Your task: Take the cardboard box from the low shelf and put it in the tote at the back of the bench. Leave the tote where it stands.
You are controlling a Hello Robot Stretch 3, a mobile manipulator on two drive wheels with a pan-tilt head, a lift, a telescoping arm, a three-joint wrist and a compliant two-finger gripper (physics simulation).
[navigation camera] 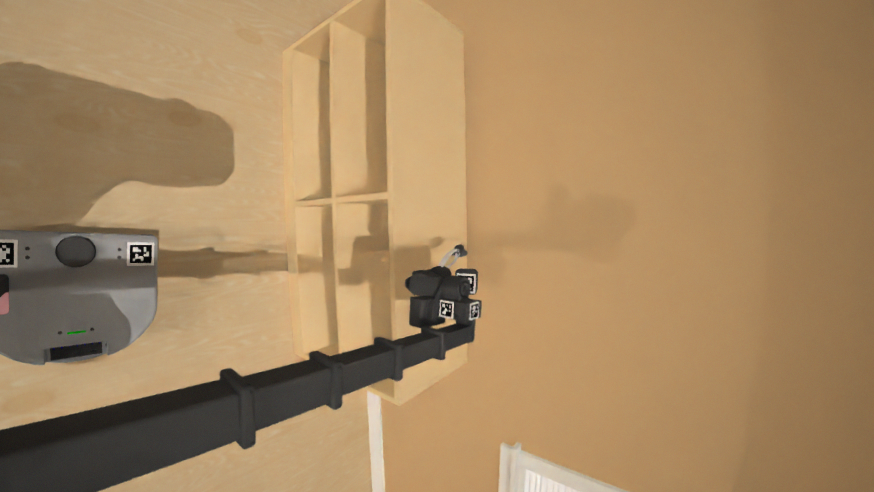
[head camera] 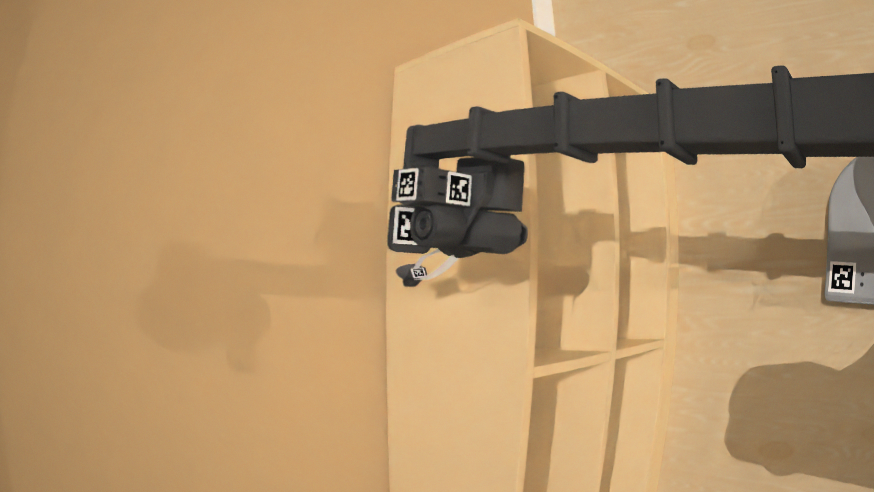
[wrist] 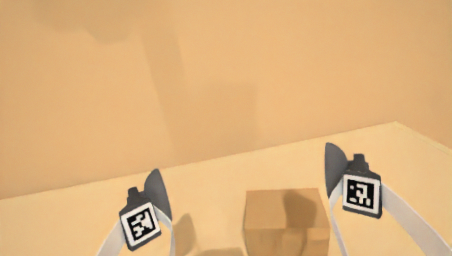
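Where they show: robot's base, origin of the base link: (navigation camera: pixel 76 249).
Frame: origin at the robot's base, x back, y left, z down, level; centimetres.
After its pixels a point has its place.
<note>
A brown cardboard box (wrist: pixel 265 210) sits on top of the low shelf (head camera: pixel 458 397) @(x -25.6, y -75.6, z -61.0 cm) (navigation camera: pixel 426 122) @(x -42.4, y -73.6, z -61.0 cm) (wrist: pixel 400 150). In the wrist view it is at the bottom, between the two fingers in the picture and closer to the right one; its lower part is cut off. My gripper (head camera: pixel 411 275) (navigation camera: pixel 459 250) (wrist: pixel 243 174) @(x 2.7, y -74.3, z -75.3 cm) is open and empty over the shelf top, near its wall-side edge. How high the fingers are relative to the box I cannot tell. The box does not show in the head or navigation view. The tote and the bench do not show in these views.
My extended arm (head camera: pixel 617 122) @(x 10.2, y -25.9, z -94.0 cm) (navigation camera: pixel 275 385) @(x 8.6, y -14.3, z -94.1 cm) reaches across the shelf. A plain tan wall (head camera: pixel 183 122) @(x 19.6, y -103.6, z -107.9 cm) (navigation camera: pixel 611 122) @(x -42.3, y -98.7, z -108.4 cm) (wrist: pixel 225 60) stands directly behind the shelf. My grey base (head camera: pixel 850 256) @(x 4.4, y -11.4, z -16.0 cm) (navigation camera: pixel 73 293) @(x 9.6, y 0.4, z -16.0 cm) is on the wooden floor in front. A white frame (navigation camera: pixel 510 467) @(x 75.5, y -106.6, z -80.0 cm) shows at the bottom of the navigation view.
</note>
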